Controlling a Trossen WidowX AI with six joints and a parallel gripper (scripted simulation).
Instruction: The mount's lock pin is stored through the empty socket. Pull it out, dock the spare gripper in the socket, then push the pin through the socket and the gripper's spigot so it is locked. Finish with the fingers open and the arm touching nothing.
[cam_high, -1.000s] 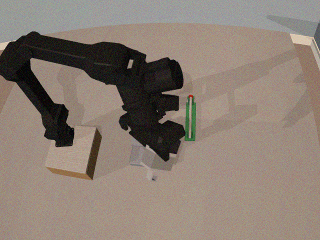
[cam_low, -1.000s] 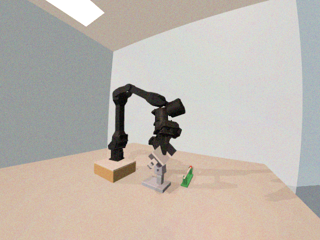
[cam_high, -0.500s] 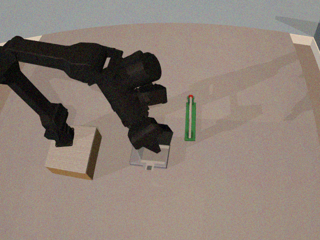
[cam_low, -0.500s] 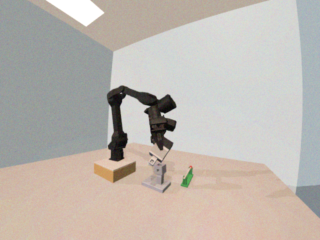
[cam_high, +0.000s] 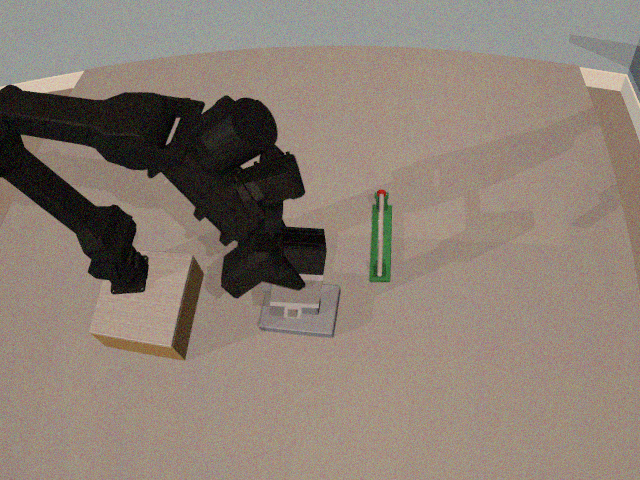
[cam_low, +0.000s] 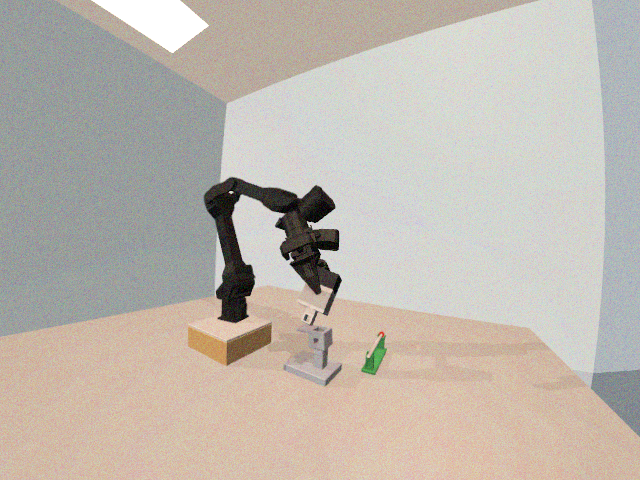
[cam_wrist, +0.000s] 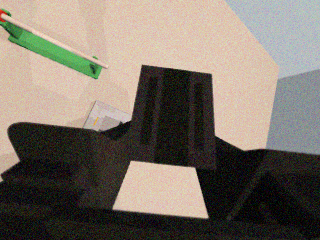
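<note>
Right now my gripper tip is 11 cm short of the green pin holder, 15 cm to the right of it and 16 cm above it. From my gripper tip the other things lie so: spare gripper 1 cm behind; grey mount 2 cm behind, 5 cm to the left, 13 cm below.
</note>
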